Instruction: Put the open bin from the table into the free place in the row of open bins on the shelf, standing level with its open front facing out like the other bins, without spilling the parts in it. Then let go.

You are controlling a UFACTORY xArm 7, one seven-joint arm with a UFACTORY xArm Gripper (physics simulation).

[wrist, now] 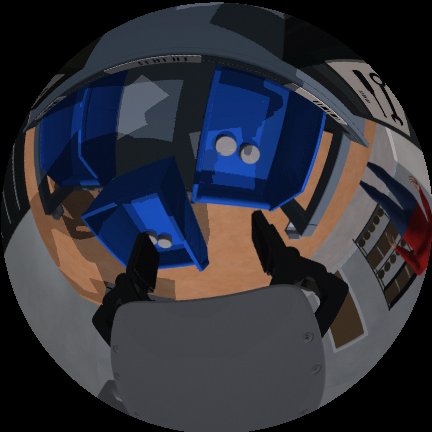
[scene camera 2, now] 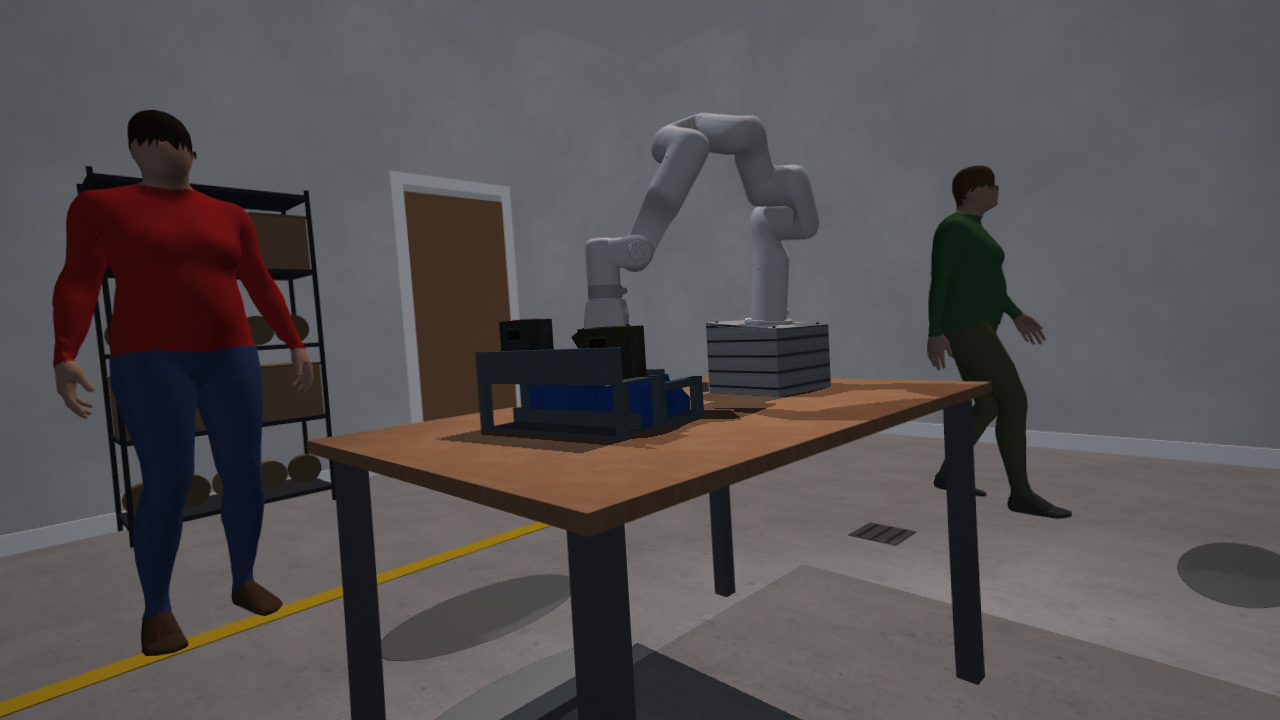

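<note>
The open blue bin [wrist: 125, 192] sits askew at the front of the free place [wrist: 150, 115], between two blue bins [wrist: 60, 140] [wrist: 240, 110] on the shelf [scene camera 2: 546, 365] [wrist: 160, 40]. Two light round parts [wrist: 164, 241] show inside it near its front; one is partly hidden by a finger. Whether it is level is hard to tell. My gripper [wrist: 199, 235] is open and empty. In the wrist view its left finger overlaps the bin's open front and its right finger is to the right of the bin. In the scene view the gripper is hidden behind the shelf's load.
Two dark boxes [scene camera 2: 526, 334] [scene camera 2: 620, 349] stand on the shelf's top. The shelf stands on the wooden table [scene camera 2: 572, 483], with the striped robot base [scene camera 2: 760, 358] behind. A person in red [scene camera 2: 179, 268] and one in green [scene camera 2: 971, 268] stand beyond the table.
</note>
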